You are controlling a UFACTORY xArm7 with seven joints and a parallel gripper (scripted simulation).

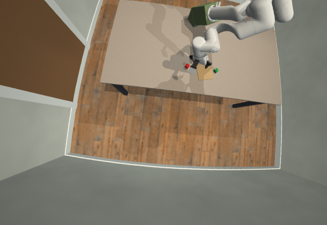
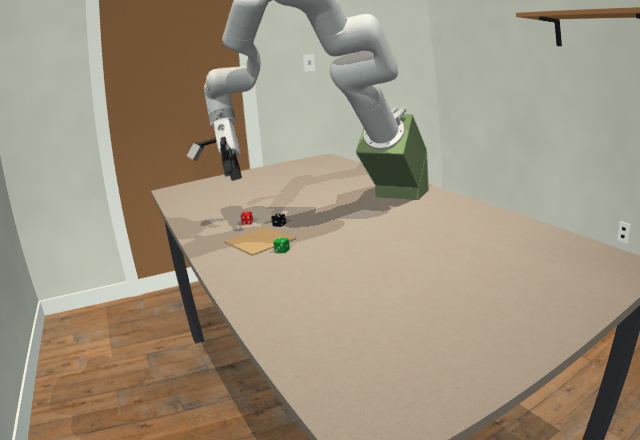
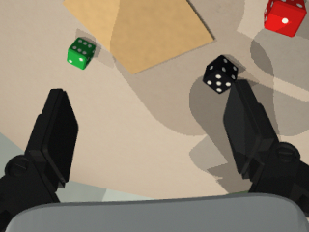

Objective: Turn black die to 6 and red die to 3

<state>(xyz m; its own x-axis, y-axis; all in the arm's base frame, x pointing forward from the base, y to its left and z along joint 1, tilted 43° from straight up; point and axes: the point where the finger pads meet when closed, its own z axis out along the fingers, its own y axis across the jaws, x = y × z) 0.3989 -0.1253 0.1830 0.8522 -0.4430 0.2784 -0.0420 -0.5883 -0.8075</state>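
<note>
The red die lies 15 cm below my hand, 7 cm to the right of it and 4 cm behind it. Round my hand: tan mat (17 cm below, 10 cm to the left, 3 cm behind); then black die (15 cm below, 11 cm behind); then green die (20 cm to the left, 15 cm below, 6 cm behind).
</note>
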